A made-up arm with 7 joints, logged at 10 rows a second.
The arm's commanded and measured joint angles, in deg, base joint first. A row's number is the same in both.
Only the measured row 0 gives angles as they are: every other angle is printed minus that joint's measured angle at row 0.
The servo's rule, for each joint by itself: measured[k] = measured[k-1] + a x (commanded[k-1-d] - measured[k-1]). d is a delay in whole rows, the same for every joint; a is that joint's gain. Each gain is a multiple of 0.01, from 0.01 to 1. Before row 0 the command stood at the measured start. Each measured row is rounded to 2 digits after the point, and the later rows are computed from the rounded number. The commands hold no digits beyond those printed.
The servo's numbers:
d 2
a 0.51 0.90 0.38 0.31 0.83 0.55 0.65
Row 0, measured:
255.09, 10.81, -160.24, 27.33, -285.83, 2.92, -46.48
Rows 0 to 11, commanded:
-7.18, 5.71, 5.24, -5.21, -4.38, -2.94, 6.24
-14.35, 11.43, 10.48, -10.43, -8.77, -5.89, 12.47
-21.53, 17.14, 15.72, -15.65, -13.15, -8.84, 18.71
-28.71, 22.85, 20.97, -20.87, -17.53, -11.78, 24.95
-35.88, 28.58, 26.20, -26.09, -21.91, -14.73, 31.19
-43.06, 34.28, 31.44, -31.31, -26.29, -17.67, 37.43
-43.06, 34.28, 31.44, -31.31, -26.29, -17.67, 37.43
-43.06, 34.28, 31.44, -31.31, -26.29, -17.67, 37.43
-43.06, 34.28, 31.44, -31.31, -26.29, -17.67, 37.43
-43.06, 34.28, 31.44, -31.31, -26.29, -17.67, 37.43
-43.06, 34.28, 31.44, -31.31, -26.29, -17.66, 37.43
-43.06, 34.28, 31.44, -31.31, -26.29, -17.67, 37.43
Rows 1 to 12, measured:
0.00, 0.00, 0.00, 0.00, 0.00, 0.00, 0.00
0.00, 0.00, 0.00, 0.00, 0.00, 0.00, 0.00
-3.66, 5.14, 1.99, -1.62, -3.64, -1.62, 4.06
-9.11, 10.80, 5.22, -4.35, -7.90, -3.97, 9.53
-15.44, 16.51, 9.21, -7.85, -12.26, -6.65, 15.50
-22.21, 22.22, 13.68, -11.89, -16.63, -9.47, 21.64
-29.18, 27.94, 18.44, -16.29, -21.01, -12.36, 27.85
-36.26, 33.65, 23.38, -20.95, -25.39, -15.28, 34.08
-39.73, 34.22, 26.44, -24.16, -26.14, -16.59, 36.26
-41.43, 34.27, 28.34, -26.38, -26.26, -17.18, 37.02
-42.26, 34.28, 29.52, -27.91, -26.28, -17.45, 37.29
-42.67, 34.28, 30.25, -28.96, -26.29, -17.57, 37.38

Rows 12 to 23, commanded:
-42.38, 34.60, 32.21, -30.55, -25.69, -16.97, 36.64
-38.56, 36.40, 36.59, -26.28, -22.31, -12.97, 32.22
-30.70, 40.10, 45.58, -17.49, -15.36, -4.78, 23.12
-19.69, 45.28, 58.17, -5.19, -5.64, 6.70, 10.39
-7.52, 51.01, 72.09, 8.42, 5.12, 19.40, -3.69
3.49, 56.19, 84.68, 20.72, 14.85, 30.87, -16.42
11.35, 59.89, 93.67, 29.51, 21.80, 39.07, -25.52
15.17, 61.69, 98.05, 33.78, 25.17, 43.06, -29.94
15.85, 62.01, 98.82, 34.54, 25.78, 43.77, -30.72
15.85, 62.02, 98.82, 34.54, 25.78, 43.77, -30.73
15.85, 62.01, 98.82, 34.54, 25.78, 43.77, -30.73
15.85, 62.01, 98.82, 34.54, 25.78, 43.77, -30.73
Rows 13 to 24, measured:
-42.87, 34.28, 30.70, -29.69, -26.29, -17.62, 37.41
-42.97, 34.28, 30.98, -30.19, -26.29, -17.65, 37.42
-42.67, 34.57, 31.45, -30.30, -25.79, -17.28, 36.91
-40.57, 36.22, 33.40, -29.05, -22.90, -14.91, 33.86
-35.54, 39.71, 38.03, -25.47, -16.64, -9.34, 26.88
-27.46, 44.72, 45.68, -19.18, -7.51, -0.52, 16.16
-17.29, 50.38, 55.72, -10.62, 2.97, 10.44, 3.26
-6.69, 55.61, 66.72, -0.90, 12.83, 21.68, -9.53
2.51, 59.46, 76.96, 8.53, 20.28, 31.24, -19.92
8.97, 61.47, 84.97, 16.36, 24.34, 37.74, -26.43
12.48, 61.96, 90.23, 22.00, 25.54, 41.06, -29.22
14.20, 62.01, 93.49, 25.89, 25.74, 42.55, -30.20

